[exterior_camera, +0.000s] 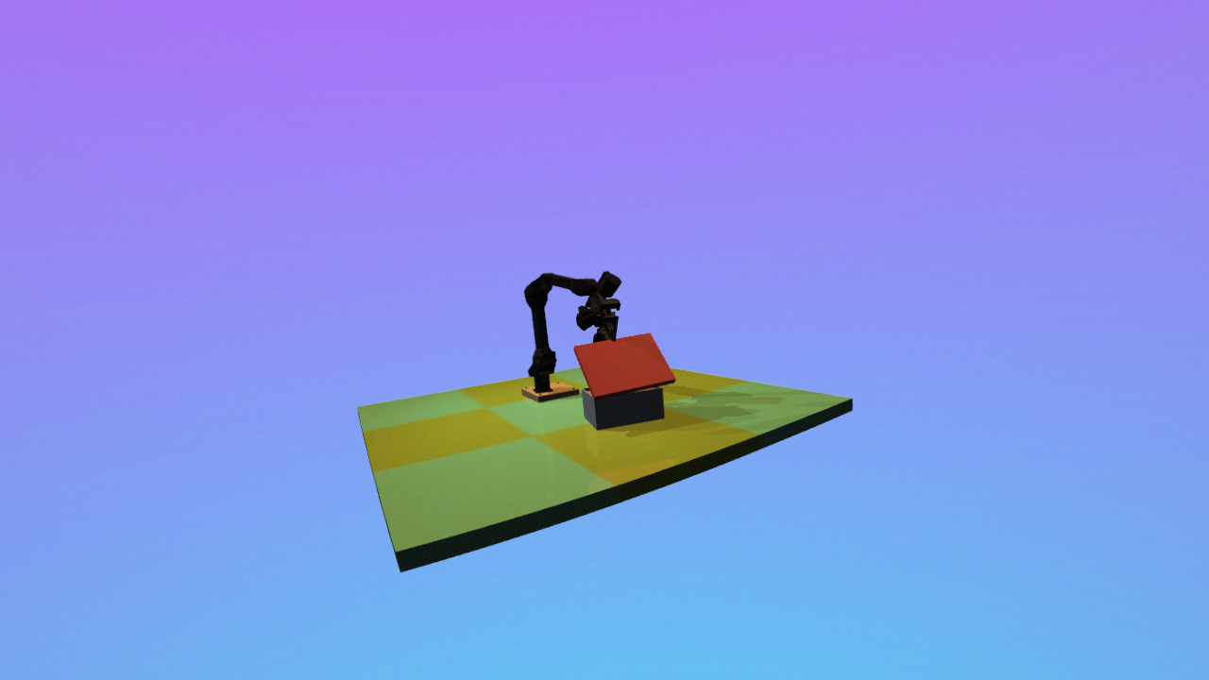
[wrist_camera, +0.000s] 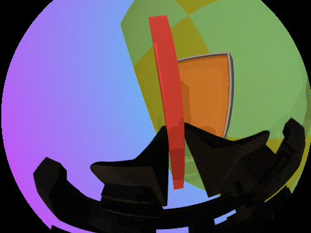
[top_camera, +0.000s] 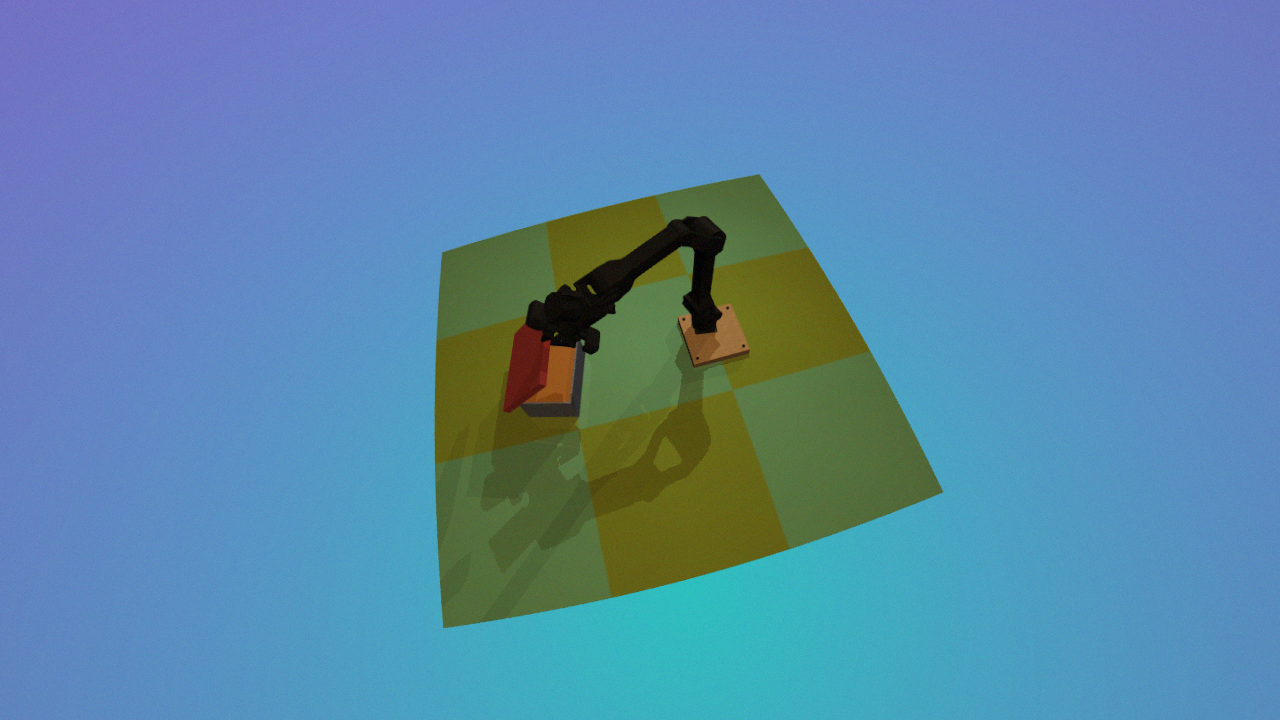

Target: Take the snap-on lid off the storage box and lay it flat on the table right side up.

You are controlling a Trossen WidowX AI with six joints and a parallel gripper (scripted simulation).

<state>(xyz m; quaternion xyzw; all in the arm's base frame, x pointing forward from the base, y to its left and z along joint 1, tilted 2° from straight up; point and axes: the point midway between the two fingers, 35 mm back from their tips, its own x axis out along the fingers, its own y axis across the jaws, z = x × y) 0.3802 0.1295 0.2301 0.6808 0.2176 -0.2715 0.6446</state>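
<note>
Right now my gripper tip is 60 mm short of the red lid and 50 mm above it. The rest, counted from my gripper tip: storage box: 180 mm below, 30 mm ahead.
</note>
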